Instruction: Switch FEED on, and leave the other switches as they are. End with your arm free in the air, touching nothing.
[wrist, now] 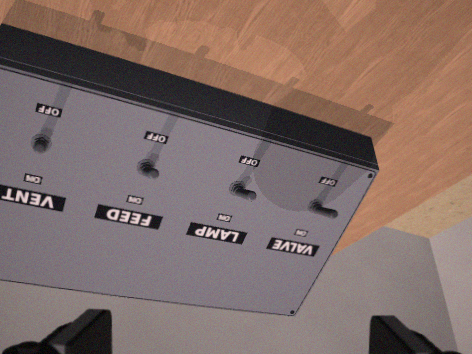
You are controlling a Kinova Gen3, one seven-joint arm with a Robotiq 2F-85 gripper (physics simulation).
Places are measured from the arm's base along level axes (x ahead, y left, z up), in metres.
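Pixels of known places: gripper, fingertip midpoint: (240, 342).
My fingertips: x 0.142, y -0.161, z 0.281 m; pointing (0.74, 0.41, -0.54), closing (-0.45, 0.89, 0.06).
Ahead of a thing's pixels: the offset from my fingertips to its middle. Level surfaces: height alone.
The grey switch panel {dz -0.301, dx +0.380, dy +0.104 m} (150, 265) shows upside down in the wrist view. The FEED switch {dz -0.253, dx +0.287, dy +0.044 m} (150, 170) is left of centre, between its OFF mark above and its ON mark below; its short lever seems to lean to OFF. The LAMP switch {dz -0.253, dx +0.288, dy +0.164 m} (244, 191) and the VALVE switch {dz -0.253, dx +0.288, dy +0.284 m} (325, 210), to its right, seem to lean the same way. The VENT switch {dz -0.253, dx +0.287, dy -0.076 m} (42, 142) at the left points nearly at the camera, so its side is hard to tell. My gripper (240, 327) is open and empty; its fingers show at the bottom, below the panel in the picture and apart from the switches.
The panel's dark box side (200, 100) runs along a wooden surface {dz -0.369 m} (350, 65) at the top. Shadows of the levers and the arm fall on the panel and the wood. A grey surface (380, 280) lies beyond the panel's corner, with a pale strip at the right.
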